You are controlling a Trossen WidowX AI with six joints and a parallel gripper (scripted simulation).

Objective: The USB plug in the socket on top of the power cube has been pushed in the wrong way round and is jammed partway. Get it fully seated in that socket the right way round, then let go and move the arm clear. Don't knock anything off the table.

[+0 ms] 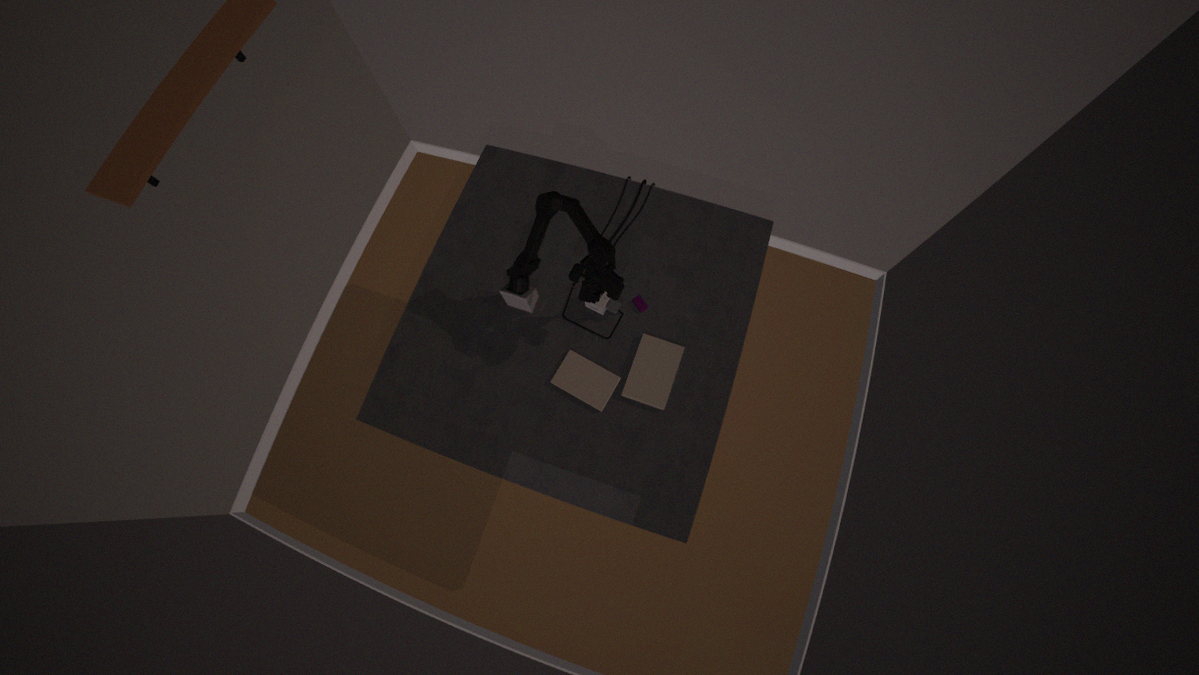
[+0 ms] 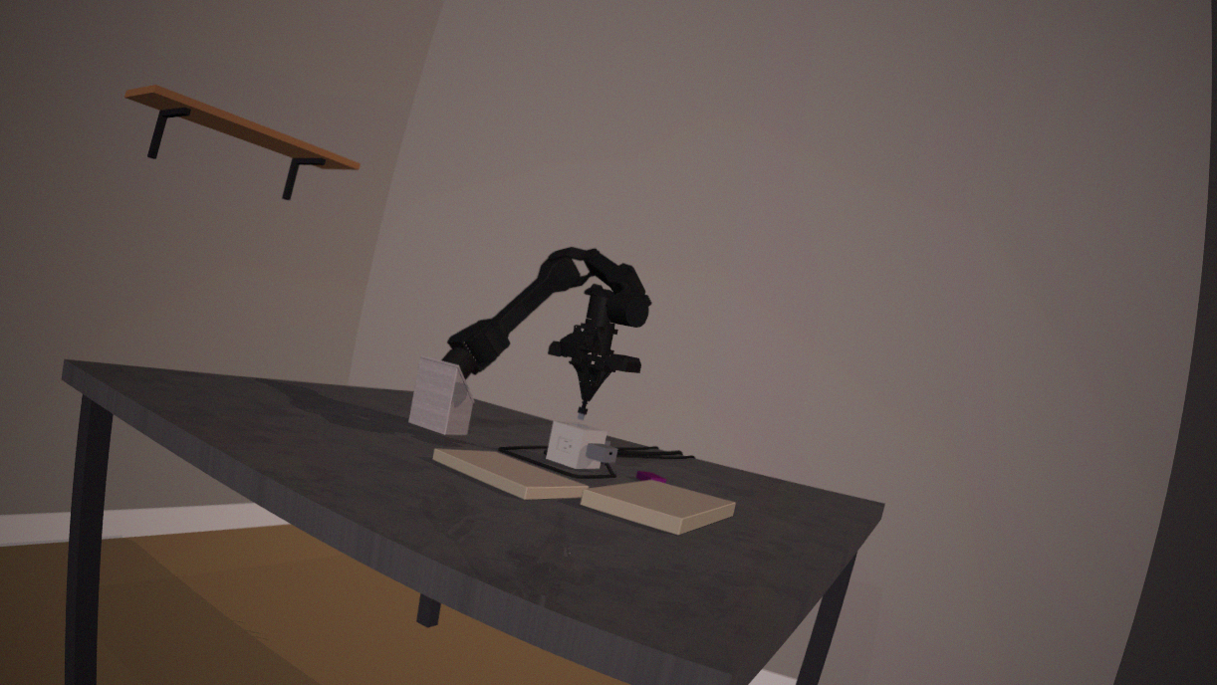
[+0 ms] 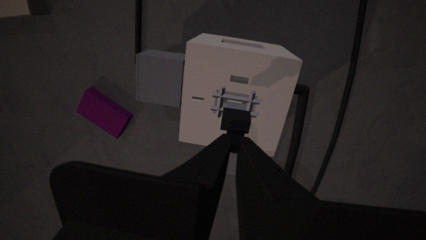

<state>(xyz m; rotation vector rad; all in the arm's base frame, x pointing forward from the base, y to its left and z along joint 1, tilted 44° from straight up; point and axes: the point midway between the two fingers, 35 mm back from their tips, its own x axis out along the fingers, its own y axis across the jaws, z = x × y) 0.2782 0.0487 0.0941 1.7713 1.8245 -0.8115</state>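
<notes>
The usb plug lies 2 cm below my gripper tip. The rest, counted from my gripper tip: small purple block: 15 cm ahead, 12 cm below, 5 cm to the left.
</notes>
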